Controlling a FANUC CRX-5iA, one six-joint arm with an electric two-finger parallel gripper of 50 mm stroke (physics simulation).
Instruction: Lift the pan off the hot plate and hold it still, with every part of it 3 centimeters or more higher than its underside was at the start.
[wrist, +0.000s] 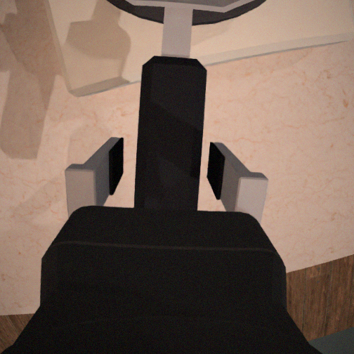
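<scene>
The pan (177, 31) shows in part at the top edge of the wrist view: a strip of its grey body, a grey metal neck and a long black handle (172, 110) that runs down toward the gripper. The dark disc of the hot plate (210, 20) shows in part under the pan, on a pale base (280, 37). My gripper (165, 157) is open. Its two black-padded fingers stand on either side of the handle, with a gap on each side. The handle's near end is hidden behind the gripper's body.
A pale, marbled worktop (295, 115) lies under the handle and gripper. Shadows of the arm and pan fall at the upper left. The worktop's edge runs across the lower right, with brown wood (320, 295) beyond it and a dark grey-green surface (340, 342) in the corner.
</scene>
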